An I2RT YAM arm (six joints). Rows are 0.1 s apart.
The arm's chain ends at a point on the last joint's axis. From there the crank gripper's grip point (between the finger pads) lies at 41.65 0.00 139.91 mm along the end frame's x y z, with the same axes.
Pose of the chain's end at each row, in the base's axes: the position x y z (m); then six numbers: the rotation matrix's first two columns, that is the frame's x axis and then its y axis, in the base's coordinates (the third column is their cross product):
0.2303 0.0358 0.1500 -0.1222 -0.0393 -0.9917 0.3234 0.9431 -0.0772
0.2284 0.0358 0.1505 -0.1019 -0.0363 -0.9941 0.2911 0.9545 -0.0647
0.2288 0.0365 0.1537 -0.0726 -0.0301 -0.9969 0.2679 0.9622 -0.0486
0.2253 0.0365 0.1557 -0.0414 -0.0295 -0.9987 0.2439 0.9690 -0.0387
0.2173 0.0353 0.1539 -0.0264 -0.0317 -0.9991 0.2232 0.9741 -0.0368
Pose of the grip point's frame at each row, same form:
0.3565 -0.0120 0.0943 -0.1222 -0.0393 -0.9917 0.3234 0.9431 -0.0772
0.3572 -0.0071 0.0970 -0.1019 -0.0363 -0.9941 0.2911 0.9545 -0.0647
0.3602 -0.0026 0.1035 -0.0726 -0.0301 -0.9969 0.2679 0.9622 -0.0486
0.3591 0.0010 0.1095 -0.0414 -0.0295 -0.9987 0.2439 0.9690 -0.0387
0.3525 0.0026 0.1097 -0.0264 -0.0317 -0.9991 0.2232 0.9741 -0.0368

